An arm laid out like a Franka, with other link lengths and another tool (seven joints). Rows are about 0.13 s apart.
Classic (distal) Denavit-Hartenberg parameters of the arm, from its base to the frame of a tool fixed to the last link. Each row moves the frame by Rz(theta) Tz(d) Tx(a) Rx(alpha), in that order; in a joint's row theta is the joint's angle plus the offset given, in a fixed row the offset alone. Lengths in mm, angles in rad.
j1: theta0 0; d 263.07; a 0; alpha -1.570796
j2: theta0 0; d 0; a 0; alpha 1.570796
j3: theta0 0; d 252.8; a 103.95; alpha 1.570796
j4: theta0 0; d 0; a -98.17; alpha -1.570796
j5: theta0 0; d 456.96; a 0; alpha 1.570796
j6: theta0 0; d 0; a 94.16; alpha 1.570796
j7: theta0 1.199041; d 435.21; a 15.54; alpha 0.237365
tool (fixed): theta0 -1.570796; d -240.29; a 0; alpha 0
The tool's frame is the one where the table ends.
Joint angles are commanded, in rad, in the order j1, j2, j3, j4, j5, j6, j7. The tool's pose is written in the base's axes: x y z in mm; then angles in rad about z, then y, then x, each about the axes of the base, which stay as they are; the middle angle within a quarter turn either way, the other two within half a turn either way. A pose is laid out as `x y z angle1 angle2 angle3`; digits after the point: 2 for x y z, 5 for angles.
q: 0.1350, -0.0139, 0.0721, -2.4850, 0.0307, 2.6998, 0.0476
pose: 545.31 82.33 33.58 -0.55239 0.42613 -2.95476
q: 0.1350, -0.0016, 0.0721, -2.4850, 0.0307, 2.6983, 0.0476
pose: 542.20 81.89 26.68 -0.54966 0.41270 -2.95780
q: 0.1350, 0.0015, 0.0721, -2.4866, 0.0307, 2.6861, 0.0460
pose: 538.50 81.16 23.24 -0.54832 0.39610 -2.96160
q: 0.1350, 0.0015, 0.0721, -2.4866, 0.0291, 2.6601, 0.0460
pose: 533.70 80.23 21.14 -0.54537 0.37083 -2.96840
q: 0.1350, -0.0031, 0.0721, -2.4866, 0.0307, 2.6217, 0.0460
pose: 527.48 79.17 20.66 -0.53877 0.33801 -2.97612
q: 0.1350, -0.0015, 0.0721, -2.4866, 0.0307, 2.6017, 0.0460
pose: 523.27 78.44 18.39 -0.53552 0.31698 -2.98101
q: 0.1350, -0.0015, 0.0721, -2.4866, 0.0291, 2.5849, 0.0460
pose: 520.09 77.76 17.29 -0.53445 0.30062 -2.98536
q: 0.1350, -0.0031, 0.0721, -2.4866, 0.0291, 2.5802, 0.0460
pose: 519.58 77.65 17.83 -0.53404 0.29761 -2.98612
